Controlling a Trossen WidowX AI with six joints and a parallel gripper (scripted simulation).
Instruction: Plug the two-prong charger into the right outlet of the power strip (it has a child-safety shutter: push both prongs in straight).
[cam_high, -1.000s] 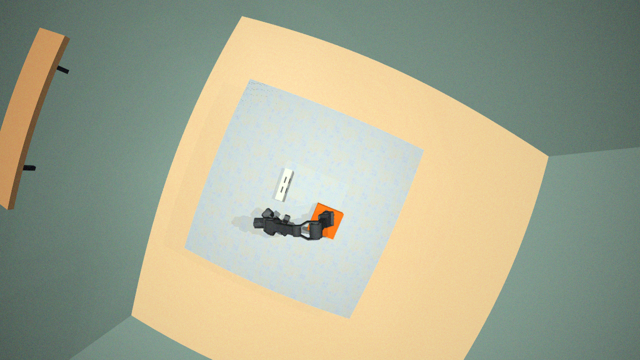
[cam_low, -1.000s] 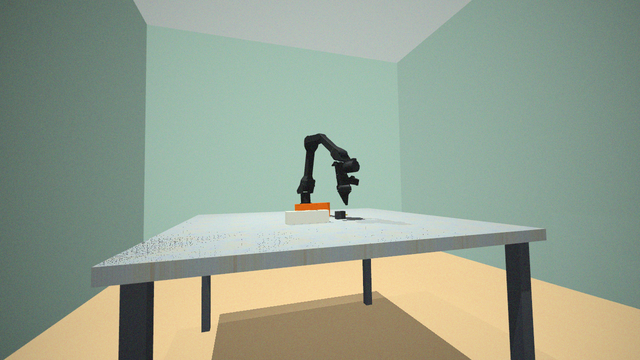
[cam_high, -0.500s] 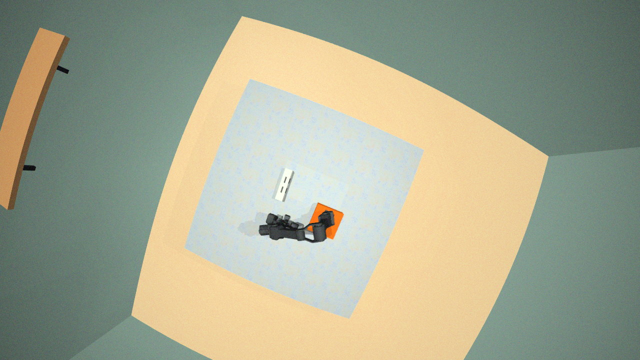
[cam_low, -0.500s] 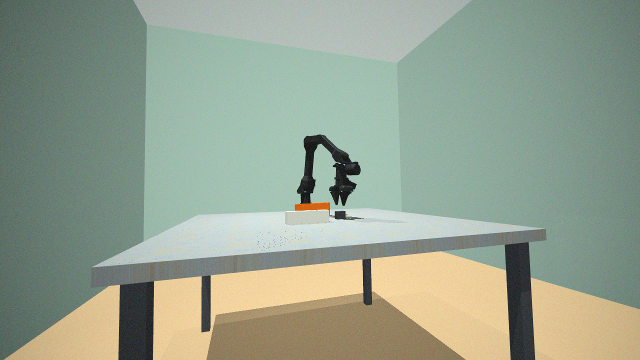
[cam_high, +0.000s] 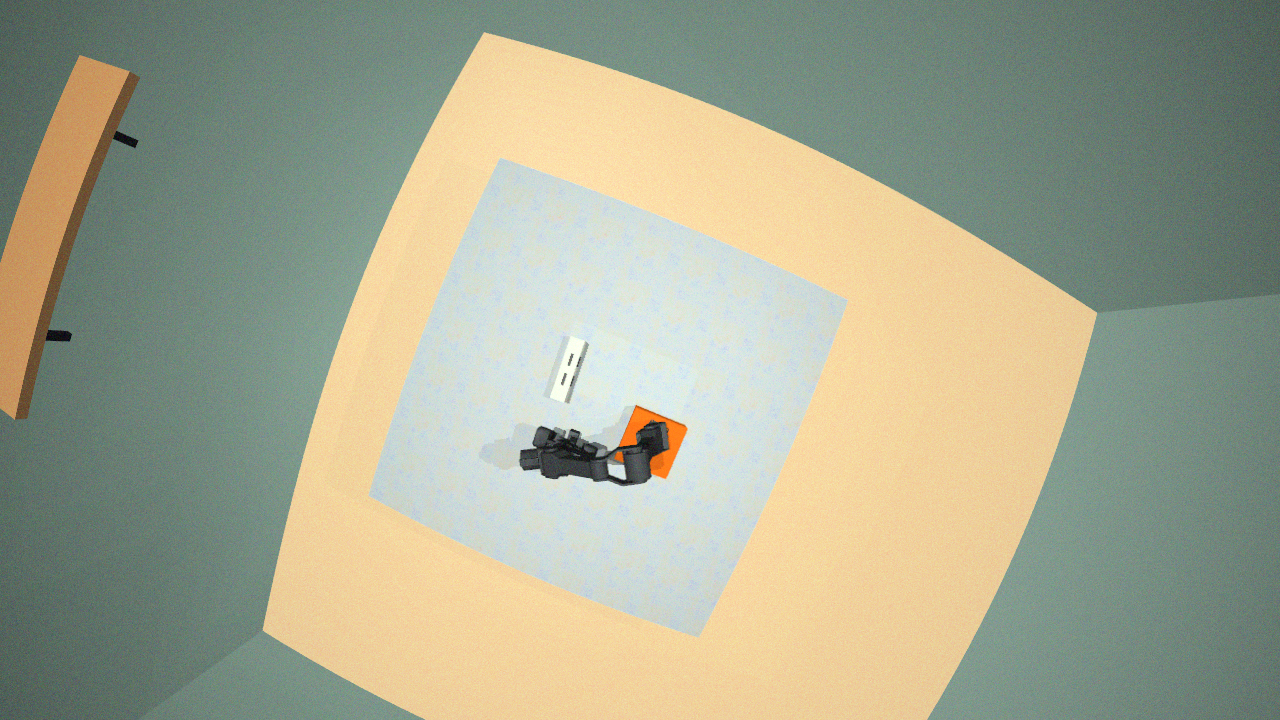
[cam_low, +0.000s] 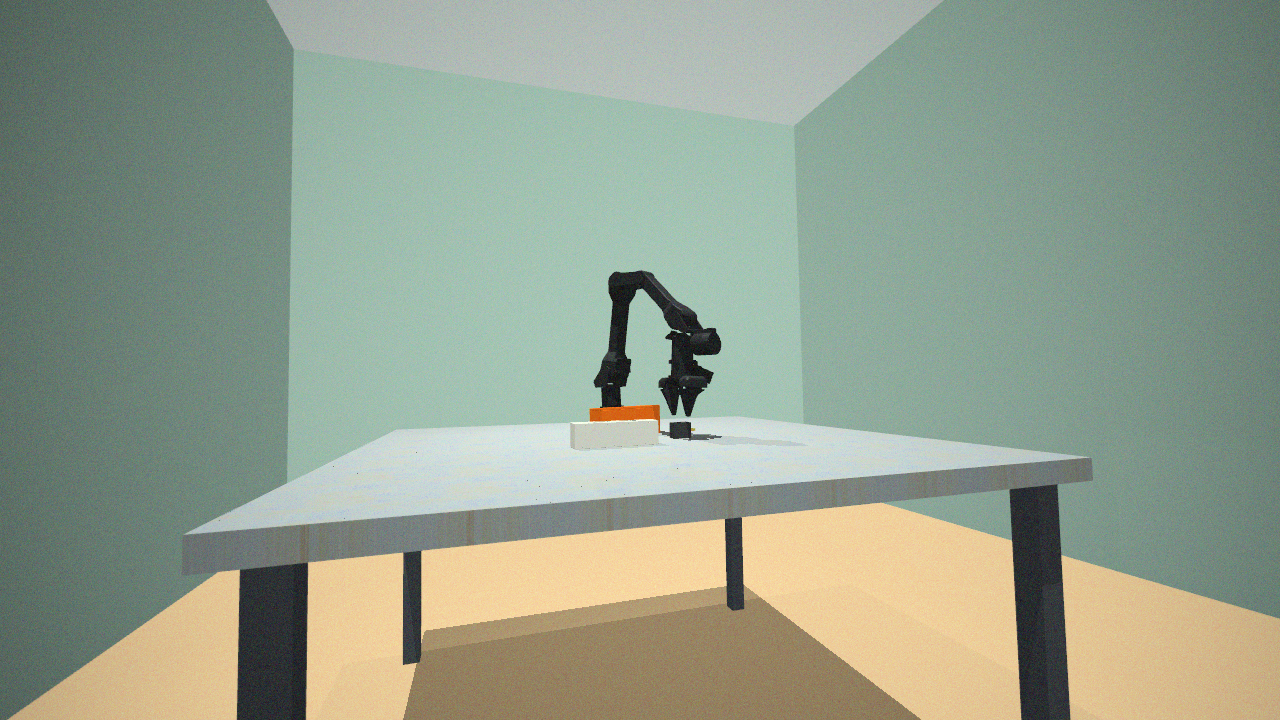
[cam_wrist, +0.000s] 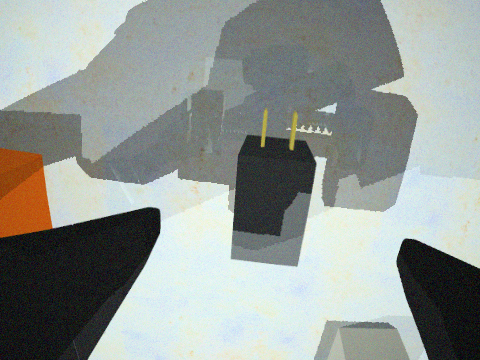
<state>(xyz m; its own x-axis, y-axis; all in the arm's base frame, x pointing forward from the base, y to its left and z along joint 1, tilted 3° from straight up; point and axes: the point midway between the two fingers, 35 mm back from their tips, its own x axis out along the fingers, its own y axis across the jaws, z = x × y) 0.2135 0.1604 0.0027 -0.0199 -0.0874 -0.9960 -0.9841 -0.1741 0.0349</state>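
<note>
My gripper tip is 1 cm past the grey charger, 1 cm to the right of it and 4 cm above it.
</note>
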